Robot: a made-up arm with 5 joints.
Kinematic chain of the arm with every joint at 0, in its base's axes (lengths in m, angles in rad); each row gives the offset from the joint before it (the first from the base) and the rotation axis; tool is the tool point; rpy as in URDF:
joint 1: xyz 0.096 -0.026 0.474 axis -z
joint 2: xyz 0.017 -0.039 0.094 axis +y
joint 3: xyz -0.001 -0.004 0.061 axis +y
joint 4: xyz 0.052 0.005 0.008 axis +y
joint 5: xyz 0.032 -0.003 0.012 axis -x
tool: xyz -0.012 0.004 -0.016 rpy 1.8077 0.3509 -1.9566
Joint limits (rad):
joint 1: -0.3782..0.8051
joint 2: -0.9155..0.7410
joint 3: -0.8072..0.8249
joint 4: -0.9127..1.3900
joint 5: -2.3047..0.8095
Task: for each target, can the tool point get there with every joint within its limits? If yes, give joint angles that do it. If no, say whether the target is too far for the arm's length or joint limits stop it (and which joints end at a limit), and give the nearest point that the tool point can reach.
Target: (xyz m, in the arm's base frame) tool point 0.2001 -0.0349 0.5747
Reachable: yes | joints -0.1573 0.5703 0.5230 -0.5981 -1.0673
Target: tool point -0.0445 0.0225 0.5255
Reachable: no: joint limits stop it (at a limit: joint 2, joint 3, joint 4, joint 5) | nearest point 0.0166 0.0014 0.6418 | short by 0.133 m
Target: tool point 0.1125 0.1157 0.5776
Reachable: no: joint limits stop it (at a limit: joint 1) | nearest point 0.1679 -0.0238 0.5776 | short by 0.150 m
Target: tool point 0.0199 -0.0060 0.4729
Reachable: no: joint limits stop it (at a limit: joint 1, joint 2, joint 3, joint 4, joint 5) | nearest point 0.1083 -0.0846 0.5328 | short by 0.133 m
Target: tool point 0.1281 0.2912 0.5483
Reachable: no: too far | nearest point 0.2158 -0.0048 0.5686 | short by 0.309 m
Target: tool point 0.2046 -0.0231 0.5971
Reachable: yes | joints -0.2602 0.2921 0.3414 0.2630 -1.6049
